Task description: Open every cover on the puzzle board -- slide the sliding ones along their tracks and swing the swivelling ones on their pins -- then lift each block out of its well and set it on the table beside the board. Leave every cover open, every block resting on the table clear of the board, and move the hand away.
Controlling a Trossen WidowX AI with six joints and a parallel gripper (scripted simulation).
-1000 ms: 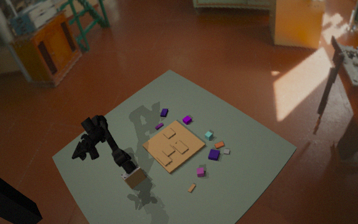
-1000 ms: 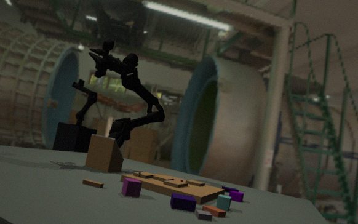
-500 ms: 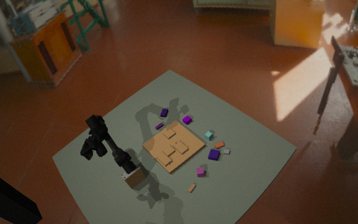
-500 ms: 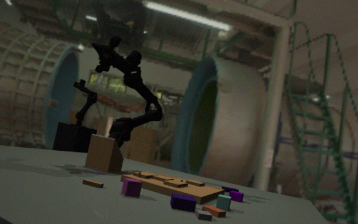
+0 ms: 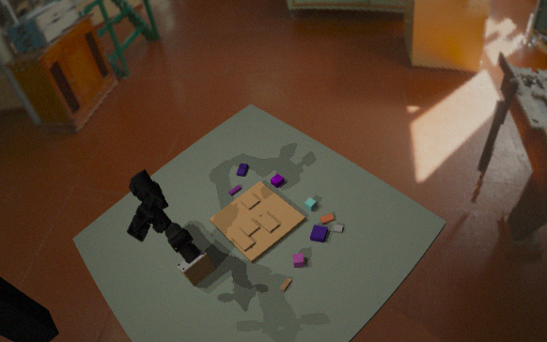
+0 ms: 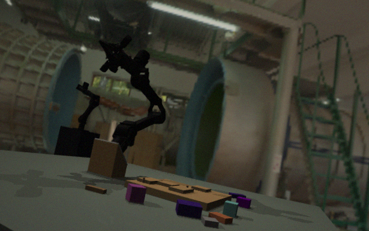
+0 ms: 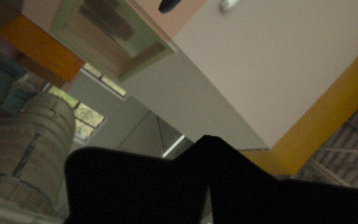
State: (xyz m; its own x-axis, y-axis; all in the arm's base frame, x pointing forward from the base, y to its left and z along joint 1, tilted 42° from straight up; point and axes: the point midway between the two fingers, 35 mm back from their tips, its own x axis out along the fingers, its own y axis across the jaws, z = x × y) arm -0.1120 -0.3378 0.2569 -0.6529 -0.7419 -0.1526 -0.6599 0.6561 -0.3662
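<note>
The violet block lies 66 cm ahead of my gripper tip, 18 cm to the left of it and 52 cm below it. Round my gripper tip: teal block: 65 cm ahead, 3 cm to the right, 51 cm below; magenta block: 42 cm ahead, 18 cm to the right, 51 cm below; orange block: 64 cm ahead, 12 cm to the right, 53 cm below.
</note>
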